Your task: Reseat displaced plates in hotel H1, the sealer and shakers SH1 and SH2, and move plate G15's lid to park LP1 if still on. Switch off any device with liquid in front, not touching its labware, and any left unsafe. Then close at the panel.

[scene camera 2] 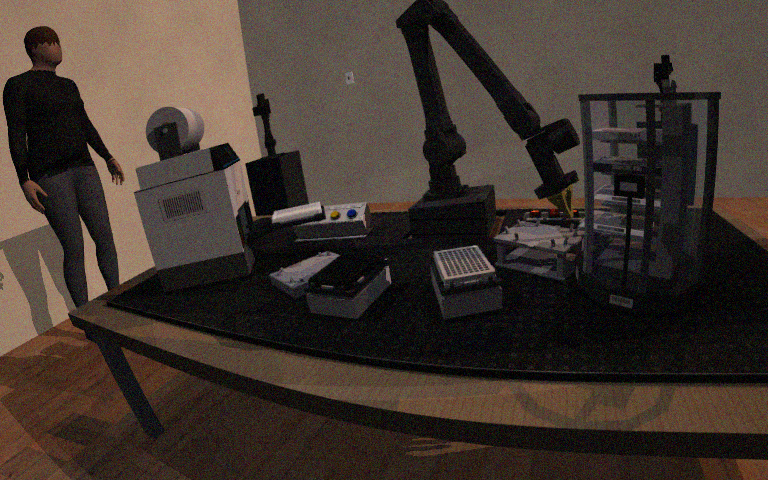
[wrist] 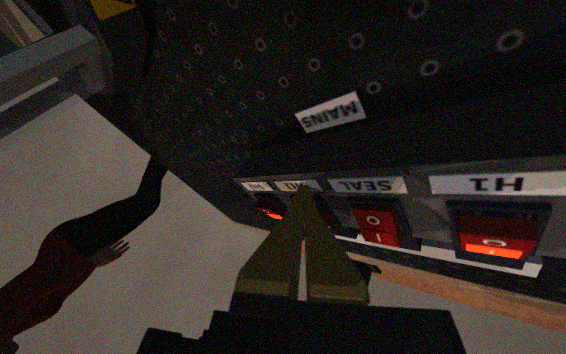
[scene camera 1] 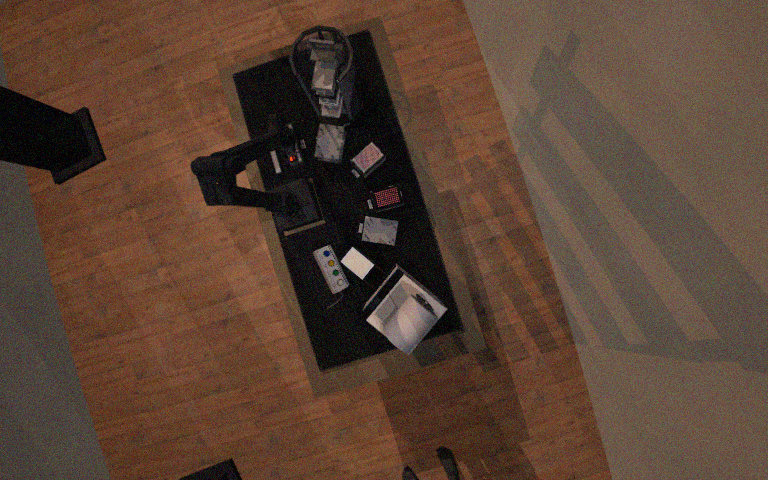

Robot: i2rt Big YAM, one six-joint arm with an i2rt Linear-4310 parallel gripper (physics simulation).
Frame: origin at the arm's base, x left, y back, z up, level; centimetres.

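Seen in the pictures: gripper, fingertip midpoint: (scene camera 2: 571,217) (wrist: 303,190) (scene camera 1: 293,139); arm's base at its link origin: (scene camera 2: 447,195) (scene camera 1: 291,209).
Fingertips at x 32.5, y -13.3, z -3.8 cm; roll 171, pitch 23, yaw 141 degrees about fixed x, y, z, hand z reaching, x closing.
Note:
Pixels of each thing's top centre, then the offset from my fingertips to it. "pt": a spot on its surface instead.
- SH2 switch at a spot on its surface: (wrist: 270,211) pt dx +5.1, dy +1.5, dz +0.9 cm
- H1 switch at a spot on its surface: (wrist: 495,241) pt dx -9.1, dy +2.9, dz +1.1 cm
- SEAL switch at a spot on its surface: (wrist: 377,226) pt dx -4.2, dy +3.0, dz +0.7 cm
- sealer at its top centre: (scene camera 2: 177,106) (scene camera 1: 408,326) dx -91.6, dy -17.1, dz +41.4 cm
- button panel at its top centre: (scene camera 2: 328,207) (scene camera 1: 328,270) dx -65.8, dy +8.9, dz +4.2 cm
- white sheet-like board at its top centre: (scene camera 2: 296,209) (scene camera 1: 357,263) dx -68.1, dy -5.4, dz +7.8 cm
My gripper (scene camera 2: 568,211) (wrist: 303,190) is shut and empty, its tips in front of the SH1 switch, partly hiding it; contact cannot be told. On the MAINS strip, the SH2 switch (wrist: 270,211) and H1 switch (wrist: 495,241) glow orange; the SEAL switch (wrist: 377,226) is unlit. A little orange shows at SH1. Hotel H1 (scene camera 1: 293,62) (scene camera 2: 587,198) holds several stacked plates. The sealer (scene camera 1: 407,319) (scene camera 2: 189,220) stands at the other end. Two shakers (scene camera 2: 467,300) (scene camera 2: 345,302) carry labware; their seating is too dark to judge. Plate G15 and its lid cannot be identified.
A raised stand (scene camera 1: 330,142) (scene camera 2: 538,233) is between strip and hotel. A low pale stand (scene camera 1: 379,230) (scene camera 2: 305,271) is beside one shaker. The button panel (scene camera 1: 330,268) (scene camera 2: 334,226) and a white sheet-like board (scene camera 1: 357,263) are near the sealer. A person (scene camera 2: 50,130) stands beyond the table.

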